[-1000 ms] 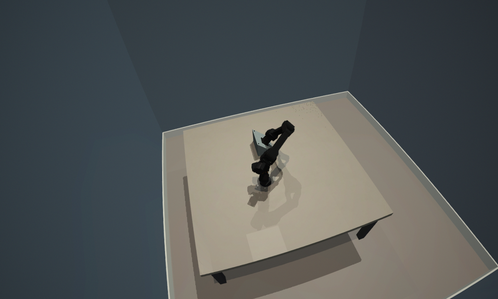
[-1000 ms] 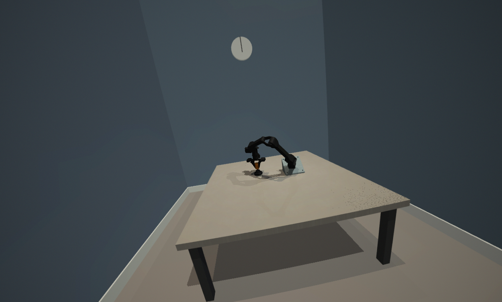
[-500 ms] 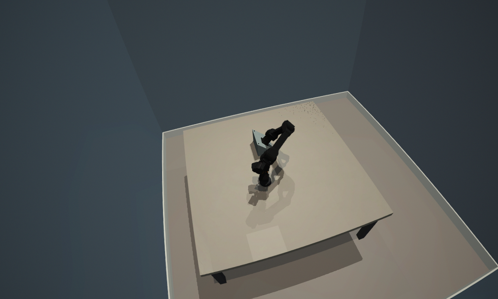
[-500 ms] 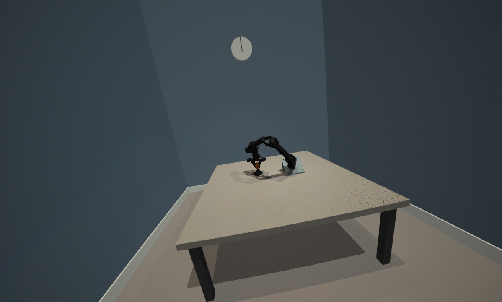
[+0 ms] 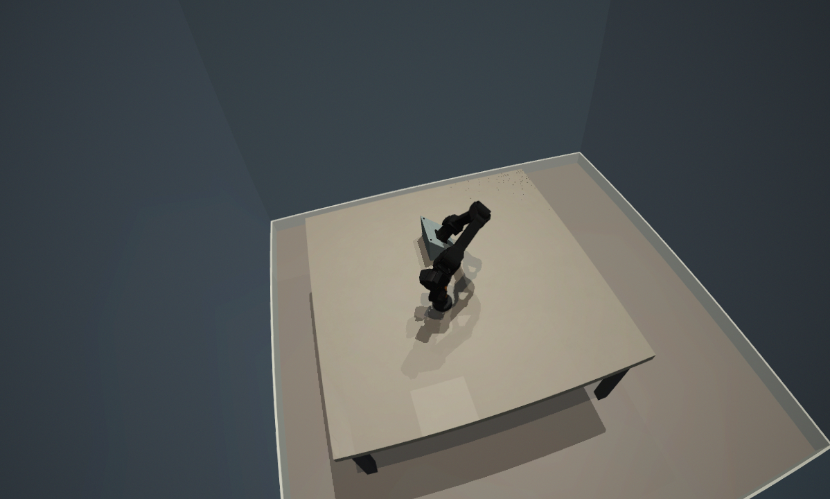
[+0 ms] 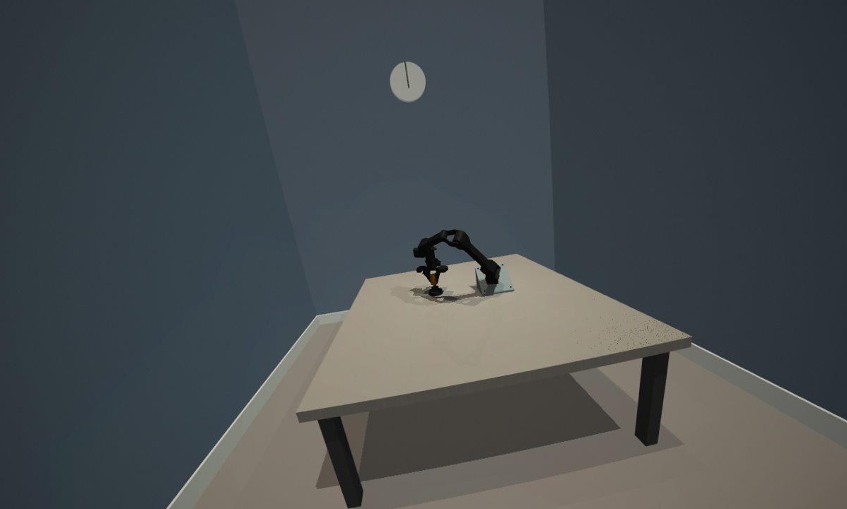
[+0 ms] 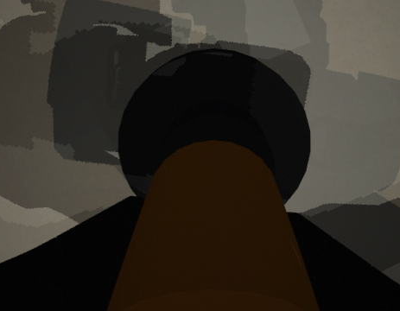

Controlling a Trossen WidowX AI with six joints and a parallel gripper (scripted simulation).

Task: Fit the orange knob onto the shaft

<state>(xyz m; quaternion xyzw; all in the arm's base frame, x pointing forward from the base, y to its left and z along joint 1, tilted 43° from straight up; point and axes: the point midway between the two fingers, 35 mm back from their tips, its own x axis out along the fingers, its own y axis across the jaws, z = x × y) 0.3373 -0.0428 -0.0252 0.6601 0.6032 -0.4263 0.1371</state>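
Right now my gripper tip is 20 mm below the orange knob. Also, from my gripper tip: dark round pedestal 40 mm below.
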